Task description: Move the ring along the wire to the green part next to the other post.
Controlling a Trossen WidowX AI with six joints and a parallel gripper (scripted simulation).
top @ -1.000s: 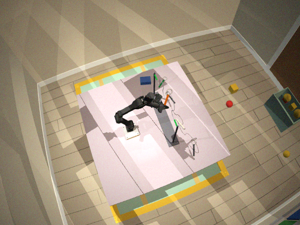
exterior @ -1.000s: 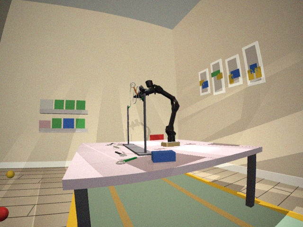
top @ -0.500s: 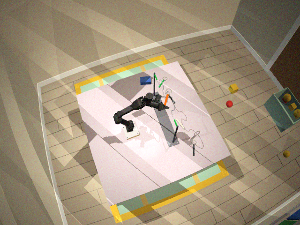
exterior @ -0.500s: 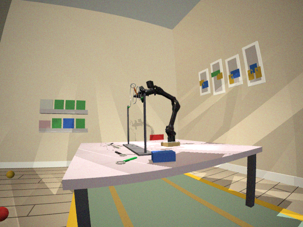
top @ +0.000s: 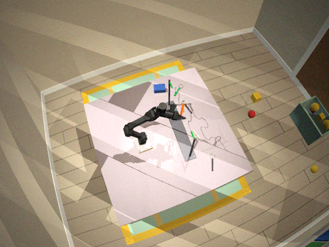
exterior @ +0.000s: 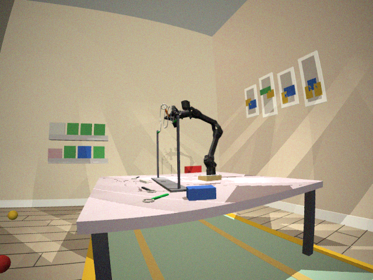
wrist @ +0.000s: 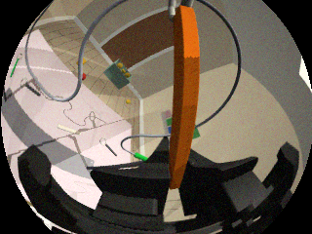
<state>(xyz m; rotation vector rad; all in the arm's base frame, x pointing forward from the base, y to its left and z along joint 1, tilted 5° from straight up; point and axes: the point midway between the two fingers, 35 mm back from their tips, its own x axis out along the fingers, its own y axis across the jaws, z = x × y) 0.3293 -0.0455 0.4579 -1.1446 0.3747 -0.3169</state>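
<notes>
My gripper tip is 8 cm to the right of the orange-handled ring and 4 cm below it. From my gripper tip the other things lie so: white stick: 16 cm ahead, 3 cm to the left, 49 cm below; dark-handled ring: 22 cm ahead, 23 cm to the right, 49 cm below; green-handled ring: 15 cm ahead, 60 cm to the left, 49 cm below.
</notes>
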